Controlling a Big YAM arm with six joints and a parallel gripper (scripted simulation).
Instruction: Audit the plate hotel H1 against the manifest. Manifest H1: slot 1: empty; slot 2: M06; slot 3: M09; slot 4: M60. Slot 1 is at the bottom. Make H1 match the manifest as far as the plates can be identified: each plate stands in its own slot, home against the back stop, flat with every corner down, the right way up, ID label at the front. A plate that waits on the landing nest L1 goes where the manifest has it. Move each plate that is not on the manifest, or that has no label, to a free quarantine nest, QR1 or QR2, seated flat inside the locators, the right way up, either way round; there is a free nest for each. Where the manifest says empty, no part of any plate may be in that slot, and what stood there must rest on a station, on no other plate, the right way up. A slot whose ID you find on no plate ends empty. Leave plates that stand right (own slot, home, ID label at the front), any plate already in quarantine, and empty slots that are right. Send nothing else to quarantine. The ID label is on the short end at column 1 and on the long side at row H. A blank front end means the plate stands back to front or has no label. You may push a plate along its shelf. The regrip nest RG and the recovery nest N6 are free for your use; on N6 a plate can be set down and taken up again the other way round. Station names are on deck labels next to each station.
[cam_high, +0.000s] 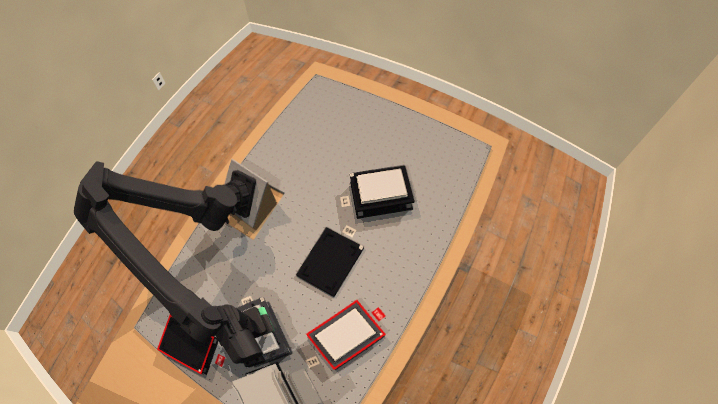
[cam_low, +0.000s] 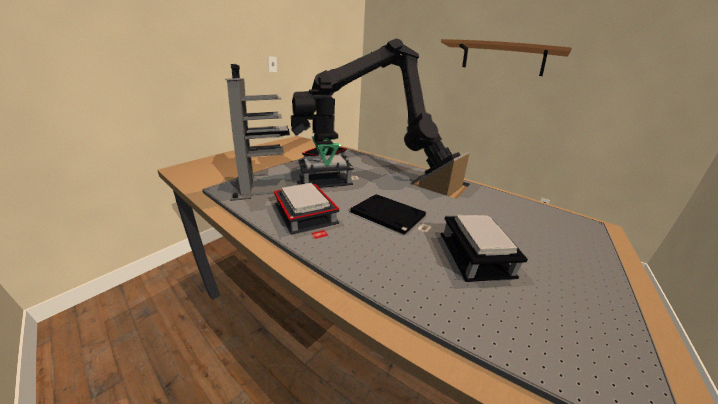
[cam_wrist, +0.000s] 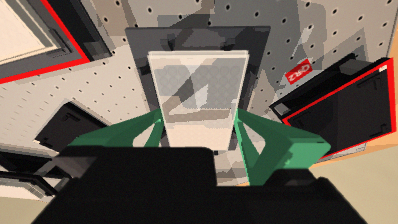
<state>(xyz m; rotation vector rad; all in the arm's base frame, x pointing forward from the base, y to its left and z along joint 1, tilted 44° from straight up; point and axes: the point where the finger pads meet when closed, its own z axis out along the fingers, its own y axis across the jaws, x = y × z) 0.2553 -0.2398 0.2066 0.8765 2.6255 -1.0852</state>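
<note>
The grey regrip nest lies 2 cm below my hand. The rest, counted from my hand: H1 deck label (16 cm ahead, 1 cm to the left, 7 cm below); then dark plate (14 cm ahead, 10 cm to the right, 10 cm above); then red-edged quarantine nest (17 cm behind, 16 cm to the right, 4 cm below).
</note>
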